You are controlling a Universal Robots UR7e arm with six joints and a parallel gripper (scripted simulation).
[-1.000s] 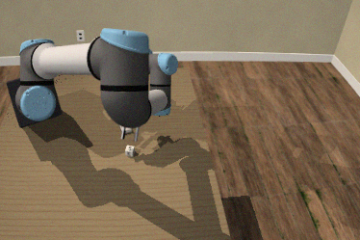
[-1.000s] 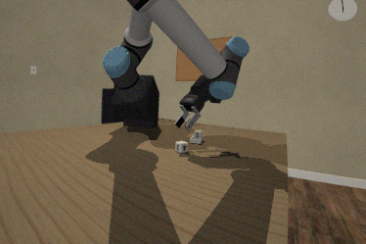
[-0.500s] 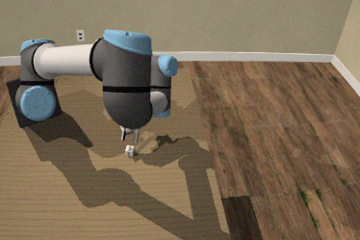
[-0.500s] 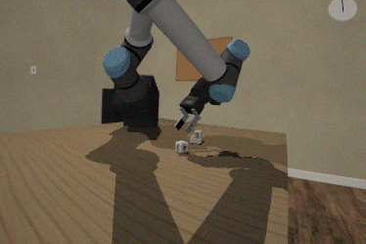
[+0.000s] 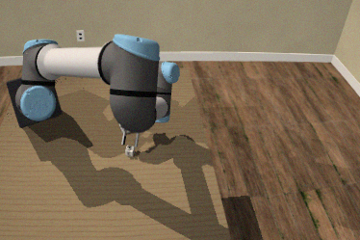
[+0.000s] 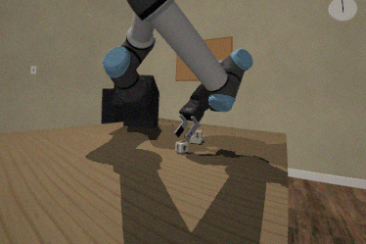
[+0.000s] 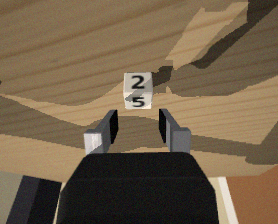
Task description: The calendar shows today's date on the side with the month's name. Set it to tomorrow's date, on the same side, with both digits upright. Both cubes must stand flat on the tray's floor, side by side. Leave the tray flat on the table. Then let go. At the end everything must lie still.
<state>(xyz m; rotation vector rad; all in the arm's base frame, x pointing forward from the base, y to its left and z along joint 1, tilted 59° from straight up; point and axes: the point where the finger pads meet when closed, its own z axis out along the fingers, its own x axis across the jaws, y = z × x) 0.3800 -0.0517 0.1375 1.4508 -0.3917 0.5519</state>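
Now: the white digit cube 5 cm below my hand and 1 cm to the right of it. Also, from my hand: white tray (15 cm to the left, 5 cm below, 1 cm behind).
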